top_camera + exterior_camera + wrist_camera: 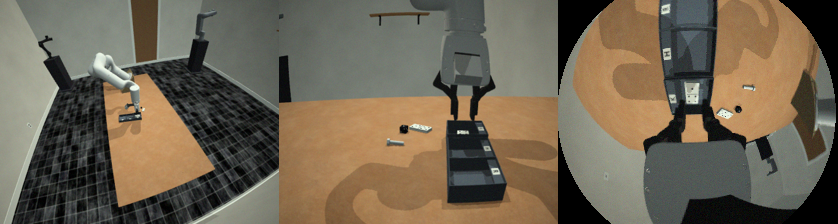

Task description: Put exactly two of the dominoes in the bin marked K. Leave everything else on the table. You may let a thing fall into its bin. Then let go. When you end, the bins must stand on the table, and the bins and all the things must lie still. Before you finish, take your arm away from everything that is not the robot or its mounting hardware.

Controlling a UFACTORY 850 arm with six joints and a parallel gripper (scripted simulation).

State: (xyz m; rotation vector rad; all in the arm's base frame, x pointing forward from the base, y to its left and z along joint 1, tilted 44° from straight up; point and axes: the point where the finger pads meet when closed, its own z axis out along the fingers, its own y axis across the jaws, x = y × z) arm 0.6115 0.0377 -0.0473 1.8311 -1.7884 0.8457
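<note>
Right now my hand is 60 mm above the white domino. Round my hand: black die: 130 mm behind, 70 mm below, 60 mm to the left; then grey bolt: 150 mm behind, 70 mm below, 10 mm to the right; then bin row: 80 mm to the right, 60 mm below, 10 mm ahead.
</note>
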